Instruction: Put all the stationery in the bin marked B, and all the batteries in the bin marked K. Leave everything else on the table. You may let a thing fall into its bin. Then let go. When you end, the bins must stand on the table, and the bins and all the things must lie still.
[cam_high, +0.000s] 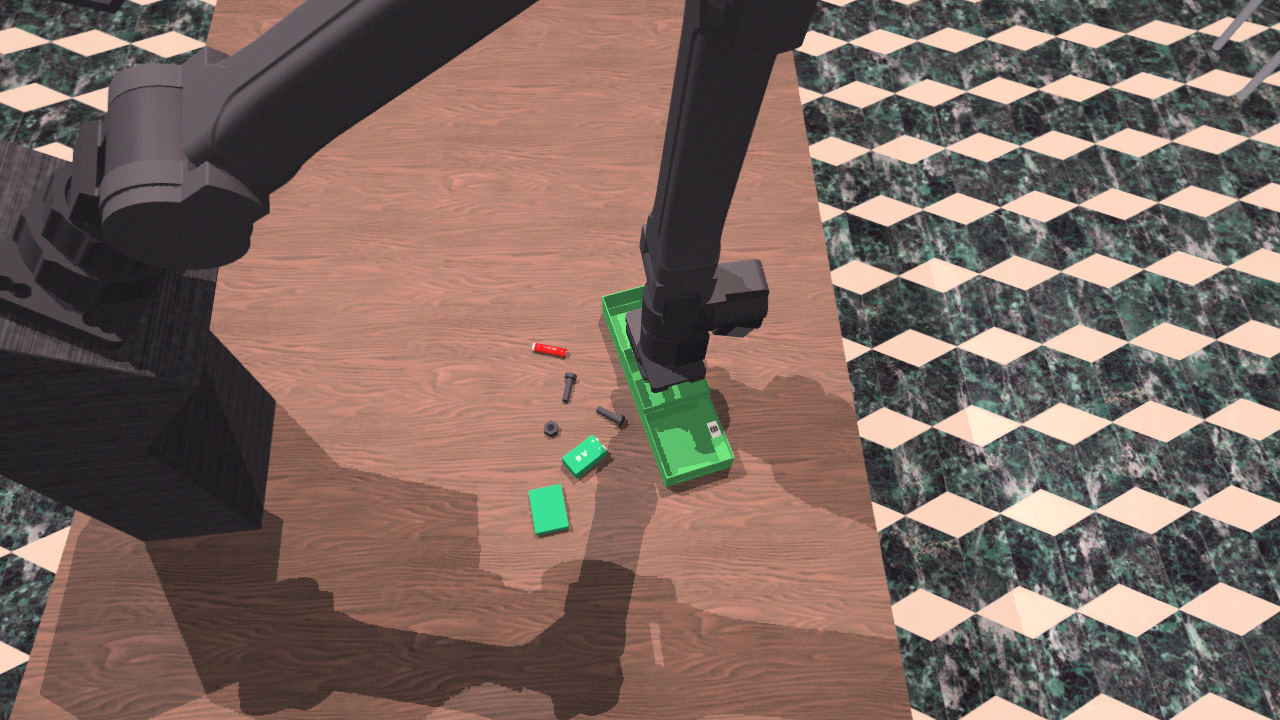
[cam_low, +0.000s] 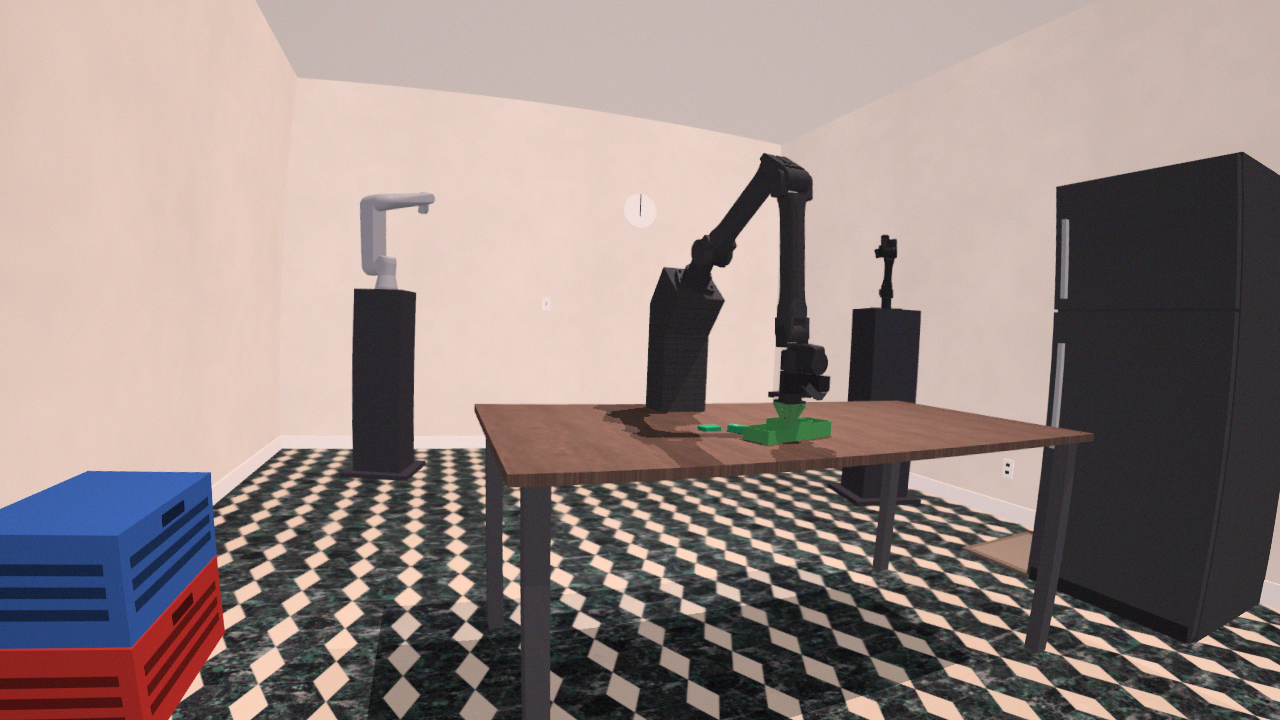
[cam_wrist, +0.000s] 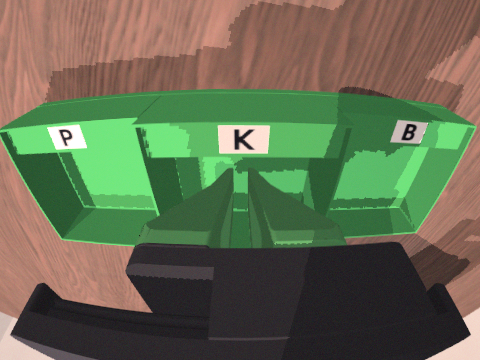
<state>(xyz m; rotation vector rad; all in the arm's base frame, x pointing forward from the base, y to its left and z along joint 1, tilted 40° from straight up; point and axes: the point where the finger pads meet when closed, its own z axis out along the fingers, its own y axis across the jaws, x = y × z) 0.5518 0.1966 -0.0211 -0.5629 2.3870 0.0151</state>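
Now: hand right at the joined green bins. From my hand the other things lie so: red cylindrical battery: 150 mm behind, 20 mm to the left, 20 mm below; green 9V battery: 110 mm to the right, 60 mm behind, 20 mm below; black nut: 120 mm behind, 90 mm to the right, 20 mm below.
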